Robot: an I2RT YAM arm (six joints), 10 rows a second.
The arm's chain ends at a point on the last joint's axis. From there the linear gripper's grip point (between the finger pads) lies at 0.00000 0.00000 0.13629 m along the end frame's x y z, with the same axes.
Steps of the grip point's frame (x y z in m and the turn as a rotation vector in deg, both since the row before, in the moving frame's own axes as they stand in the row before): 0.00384 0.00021 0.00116 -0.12 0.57 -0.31; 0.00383 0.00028 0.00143 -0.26 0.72 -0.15; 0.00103 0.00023 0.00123 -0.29 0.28 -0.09; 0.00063 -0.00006 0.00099 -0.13 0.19 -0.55; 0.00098 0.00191 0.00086 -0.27 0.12 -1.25; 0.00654 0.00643 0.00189 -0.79 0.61 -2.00
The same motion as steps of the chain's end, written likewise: 0.00248 -0.00007 0.00117 -0.12 0.57 -0.31; 0.00212 -0.00034 0.00144 -0.26 0.72 -0.15; 0.00036 -0.00046 0.00123 -0.29 0.28 -0.09; 0.00018 -0.00037 0.00099 -0.13 0.19 -0.55; 0.00069 0.00127 0.00086 -0.27 0.12 -1.25; 0.00506 0.00458 0.00191 -0.79 0.61 -2.00
